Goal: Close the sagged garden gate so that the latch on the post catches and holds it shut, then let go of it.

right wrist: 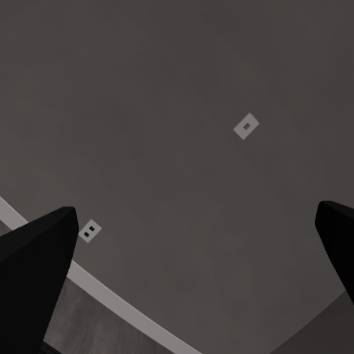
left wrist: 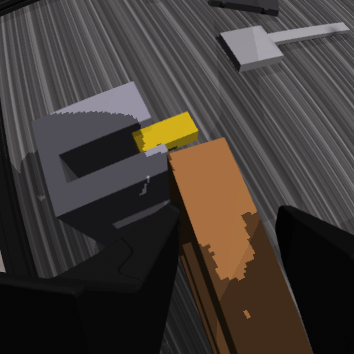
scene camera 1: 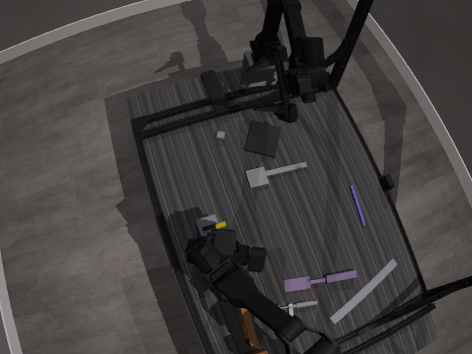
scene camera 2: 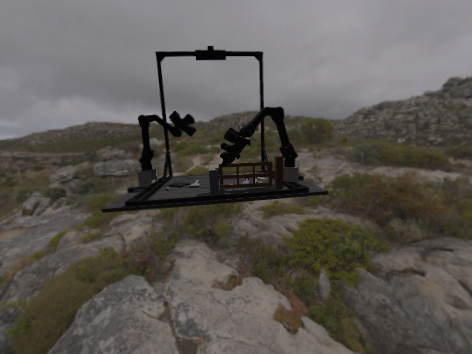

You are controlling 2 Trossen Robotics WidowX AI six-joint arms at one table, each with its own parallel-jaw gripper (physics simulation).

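Places are measured from the left arm's base along level axes (x back, y left, z down), in centimetres.
Where they show: left gripper, fingertip midpoint: (left wrist: 228, 215) (scene camera 2: 222, 166); right gripper, fingertip midpoint: (right wrist: 200, 216) (scene camera 1: 250, 90) (scene camera 2: 181, 120); left arm's base, link origin: (scene camera 2: 289, 166); right arm's base, link origin: (scene camera 2: 146, 170).
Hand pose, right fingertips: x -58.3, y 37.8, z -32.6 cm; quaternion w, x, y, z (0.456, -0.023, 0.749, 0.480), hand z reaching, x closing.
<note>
Each offset is from my right fingertips to the centre of the thing. "pt": to the spot under its first point.
The brown gate @[dx +36.9, dy -7.1, dz +35.5 cm] (scene camera 1: 247, 326) (scene camera 2: 254, 164) (left wrist: 215, 180) stands upright between a brown post @[pt dx +56.4, dy -19.6, dz +34.2 cm] (scene camera 2: 279, 173) and a grey slotted latch post @[pt dx +21.5, dy +1.8, dz +30.1 cm] (scene camera 1: 210, 219) (scene camera 2: 214, 181) (left wrist: 45, 165). In the left wrist view its free end is close beside the latch post's corner; whether they touch is unclear. The yellow latch piece @[pt dx +22.2, dy -1.2, dz +30.4 cm] (scene camera 1: 220, 225) (left wrist: 167, 131) sticks out of the post's slot, just beyond the gate's end. My left gripper (left wrist: 228, 215) is shut on the gate's top at the free end, one finger on each side; its arm hides this in scene camera 1. My right gripper (right wrist: 200, 216) is open, empty and far from the gate.
A grey paddle @[dx -3.4, dy -12.5, dz +43.4 cm] (scene camera 1: 257, 177) (left wrist: 252, 45), a dark slab @[dx -13.9, dy -5.0, dz +43.5 cm] (scene camera 1: 263, 139) and a small pale cube @[dx -10.1, dy +8.4, dz +43.1 cm] (scene camera 1: 220, 135) lie beyond the latch post. A blue-purple stick @[dx -0.6, dy -41.3, dz +43.5 cm] (scene camera 1: 357, 205), a mauve tool @[pt dx +29.8, dy -27.7, dz +43.4 cm] (scene camera 1: 297, 284), a white-handled tool @[dx +38.0, dy -30.1, dz +43.3 cm] (scene camera 1: 304, 304) and a pale bar @[dx +26.9, dy -51.1, dz +43.9 cm] (scene camera 1: 364, 291) lie toward the right.
</note>
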